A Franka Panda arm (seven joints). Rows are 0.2 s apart.
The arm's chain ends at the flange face. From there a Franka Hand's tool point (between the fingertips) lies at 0.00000 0.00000 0.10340 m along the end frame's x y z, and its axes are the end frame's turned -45 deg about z.
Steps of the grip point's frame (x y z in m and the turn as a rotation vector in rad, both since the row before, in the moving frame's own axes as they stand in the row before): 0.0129 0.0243 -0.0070 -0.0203 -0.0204 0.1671; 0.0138 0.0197 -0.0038 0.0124 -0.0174 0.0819; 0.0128 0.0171 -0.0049 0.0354 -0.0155 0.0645
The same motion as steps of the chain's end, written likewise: 0.0266 0.0051 -0.0070 -0.0288 -0.0001 0.1671; 0.0259 0.0039 -0.0038 -0.0035 -0.0211 0.0819; 0.0248 0.0046 -0.0048 0.0141 -0.0360 0.0645
